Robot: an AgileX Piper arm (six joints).
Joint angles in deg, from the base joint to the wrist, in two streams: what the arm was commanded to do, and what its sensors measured. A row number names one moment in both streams.
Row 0, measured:
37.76 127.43 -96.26 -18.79 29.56 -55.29
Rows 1 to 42, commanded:
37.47 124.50 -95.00 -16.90 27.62 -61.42
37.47 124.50 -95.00 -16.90 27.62 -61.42
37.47 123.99 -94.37 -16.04 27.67 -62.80
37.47 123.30 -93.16 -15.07 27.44 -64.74
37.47 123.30 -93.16 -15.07 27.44 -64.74
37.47 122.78 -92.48 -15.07 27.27 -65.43
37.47 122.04 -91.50 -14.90 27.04 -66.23
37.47 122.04 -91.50 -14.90 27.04 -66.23
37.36 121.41 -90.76 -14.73 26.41 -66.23
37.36 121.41 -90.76 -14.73 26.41 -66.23
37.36 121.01 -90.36 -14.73 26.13 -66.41
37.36 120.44 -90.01 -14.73 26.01 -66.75
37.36 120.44 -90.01 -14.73 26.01 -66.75
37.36 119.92 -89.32 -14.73 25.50 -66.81
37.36 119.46 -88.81 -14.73 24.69 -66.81
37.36 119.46 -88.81 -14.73 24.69 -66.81
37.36 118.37 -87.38 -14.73 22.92 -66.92
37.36 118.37 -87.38 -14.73 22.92 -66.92
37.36 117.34 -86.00 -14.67 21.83 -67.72
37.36 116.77 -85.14 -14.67 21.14 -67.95
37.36 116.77 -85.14 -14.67 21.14 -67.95
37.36 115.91 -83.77 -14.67 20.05 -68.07
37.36 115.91 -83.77 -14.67 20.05 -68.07
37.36 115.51 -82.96 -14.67 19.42 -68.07
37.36 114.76 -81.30 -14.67 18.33 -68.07
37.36 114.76 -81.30 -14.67 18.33 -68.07
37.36 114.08 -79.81 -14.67 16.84 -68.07
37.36 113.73 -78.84 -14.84 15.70 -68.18
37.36 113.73 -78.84 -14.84 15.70 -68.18
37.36 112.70 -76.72 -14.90 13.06 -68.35
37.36 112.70 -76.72 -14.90 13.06 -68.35
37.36 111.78 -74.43 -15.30 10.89 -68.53
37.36 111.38 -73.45 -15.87 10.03 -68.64
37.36 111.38 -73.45 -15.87 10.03 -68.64
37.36 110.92 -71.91 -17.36 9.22 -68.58
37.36 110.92 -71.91 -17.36 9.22 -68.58
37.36 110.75 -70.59 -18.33 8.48 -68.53
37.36 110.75 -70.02 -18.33 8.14 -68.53
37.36 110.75 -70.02 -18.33 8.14 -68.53
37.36 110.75 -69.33 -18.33 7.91 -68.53
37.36 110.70 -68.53 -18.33 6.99 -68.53
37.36 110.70 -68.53 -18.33 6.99 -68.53
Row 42, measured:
37.70 112.19 -69.16 -17.42 11.23 -68.18
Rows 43 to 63, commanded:
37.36 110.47 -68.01 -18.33 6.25 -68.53
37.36 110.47 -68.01 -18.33 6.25 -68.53
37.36 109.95 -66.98 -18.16 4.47 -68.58
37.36 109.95 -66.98 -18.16 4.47 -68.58
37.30 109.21 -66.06 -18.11 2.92 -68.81
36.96 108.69 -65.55 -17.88 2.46 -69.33
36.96 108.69 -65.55 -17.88 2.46 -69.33
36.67 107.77 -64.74 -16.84 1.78 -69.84
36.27 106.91 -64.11 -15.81 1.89 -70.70
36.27 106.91 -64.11 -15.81 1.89 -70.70
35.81 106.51 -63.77 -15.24 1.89 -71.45
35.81 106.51 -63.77 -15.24 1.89 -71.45
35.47 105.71 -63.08 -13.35 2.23 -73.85
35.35 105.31 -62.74 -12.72 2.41 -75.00
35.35 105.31 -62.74 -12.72 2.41 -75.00
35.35 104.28 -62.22 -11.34 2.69 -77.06
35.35 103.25 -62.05 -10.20 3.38 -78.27
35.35 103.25 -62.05 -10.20 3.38 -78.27
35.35 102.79 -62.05 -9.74 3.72 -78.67
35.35 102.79 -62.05 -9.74 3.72 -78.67
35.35 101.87 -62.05 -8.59 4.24 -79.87
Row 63, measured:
36.27 104.74 -61.65 -10.49 6.76 -78.50
